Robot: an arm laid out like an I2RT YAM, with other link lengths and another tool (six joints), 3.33 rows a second.
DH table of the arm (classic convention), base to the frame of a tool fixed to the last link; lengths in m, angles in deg. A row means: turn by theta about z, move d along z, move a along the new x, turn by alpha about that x. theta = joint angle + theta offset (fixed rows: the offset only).
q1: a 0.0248  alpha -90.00  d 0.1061  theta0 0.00
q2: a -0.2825  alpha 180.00  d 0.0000  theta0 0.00
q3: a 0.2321  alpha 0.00  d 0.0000  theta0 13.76
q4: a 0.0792  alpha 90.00  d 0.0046  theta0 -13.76
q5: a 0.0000  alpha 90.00  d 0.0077  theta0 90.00
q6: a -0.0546  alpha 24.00  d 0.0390  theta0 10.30
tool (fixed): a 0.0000  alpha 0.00  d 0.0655  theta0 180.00
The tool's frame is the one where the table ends.
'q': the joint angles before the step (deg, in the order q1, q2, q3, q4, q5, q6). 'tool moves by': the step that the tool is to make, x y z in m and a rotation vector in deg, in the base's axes. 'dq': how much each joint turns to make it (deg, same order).
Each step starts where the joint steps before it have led.
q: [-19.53, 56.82, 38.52, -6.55, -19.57, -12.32]
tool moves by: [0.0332, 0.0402, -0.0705, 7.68, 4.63, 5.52]
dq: [11.75, 14.40, -10.98, 21.85, 2.70, 8.92]
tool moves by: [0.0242, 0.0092, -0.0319, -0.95, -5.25, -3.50]
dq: [4.66, 13.36, -6.25, 25.66, 7.56, 3.17]
